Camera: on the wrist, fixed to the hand. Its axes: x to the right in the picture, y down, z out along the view.
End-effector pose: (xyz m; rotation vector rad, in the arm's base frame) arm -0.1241 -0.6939 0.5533 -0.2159 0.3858 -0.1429
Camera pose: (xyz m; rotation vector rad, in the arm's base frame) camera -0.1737 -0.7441 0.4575 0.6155 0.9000 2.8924
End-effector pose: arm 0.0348 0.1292 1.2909 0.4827 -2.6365 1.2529
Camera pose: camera 0.0511 0.2009 1.3845 2.6049 0.3733 -0.3145
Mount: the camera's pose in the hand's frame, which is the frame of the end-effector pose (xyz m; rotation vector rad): -0.0023 -0.0308 -0.1149 0.0095 -0.6018 -3.0685
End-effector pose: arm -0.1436 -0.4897 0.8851 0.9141 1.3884 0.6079
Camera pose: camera -0.2612 -0.4871 0.8673 -1.3775 0.7033 -1.7822
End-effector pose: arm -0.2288 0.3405 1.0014 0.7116 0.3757 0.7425
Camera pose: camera -0.2780 0.3747 0.8986 -0.2604 0.4329 -2.2941
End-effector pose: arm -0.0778 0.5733 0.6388 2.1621 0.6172 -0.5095
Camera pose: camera -0.0807 0.6810 0.6893 0.7795 -2.1942 1.6241
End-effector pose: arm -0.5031 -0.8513 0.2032 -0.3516 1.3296 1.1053
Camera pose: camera -0.5462 -0.9544 0.1623 -1.1097 -0.6224 -1.3775
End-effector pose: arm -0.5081 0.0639 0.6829 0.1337 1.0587 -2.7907
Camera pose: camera -0.5079 0.1633 0.6175 1.1084 -0.0607 0.1938
